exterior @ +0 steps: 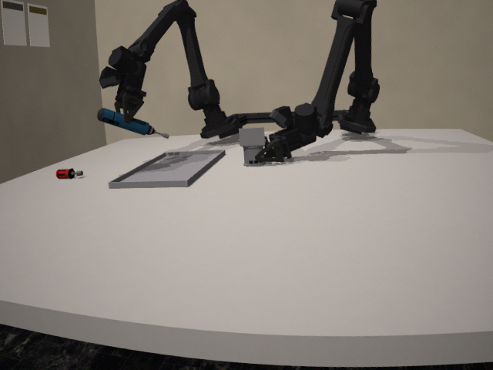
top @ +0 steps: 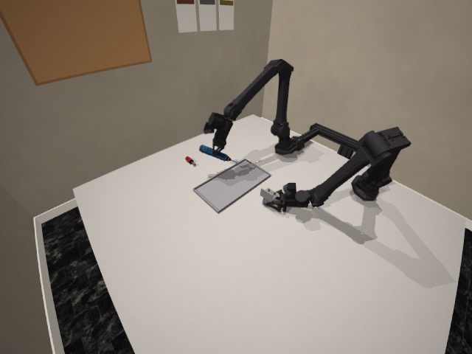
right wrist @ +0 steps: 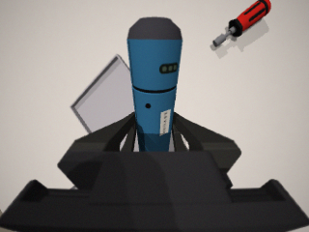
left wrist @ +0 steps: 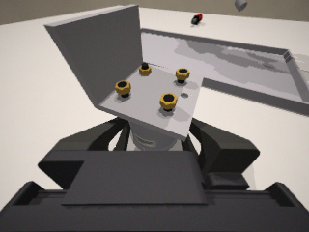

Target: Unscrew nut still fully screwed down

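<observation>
Right now my left hand is 10 mm below the joint module. Round my left hand: short red-handled tool 90 mm ahead, 570 mm to the right, 10 mm below; l-shaped bracket 50 mm above; grey tray 30 mm ahead, 240 mm to the right, 20 mm below.
</observation>
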